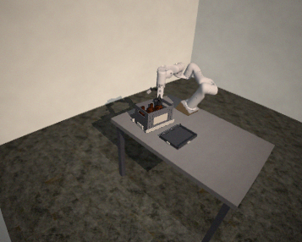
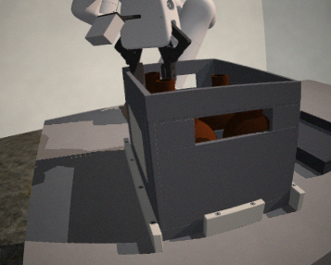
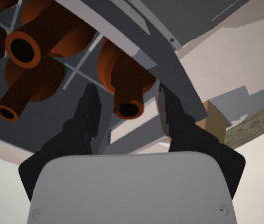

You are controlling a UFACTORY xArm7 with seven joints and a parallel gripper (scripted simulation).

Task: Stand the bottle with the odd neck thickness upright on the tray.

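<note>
The glass bottle is 70 mm below my hand. Also, from my hand: dark flat tray: 90 mm ahead, 320 mm to the left, 150 mm below; then dark grey crate: 100 mm ahead, 30 mm to the left, 70 mm below.
</note>
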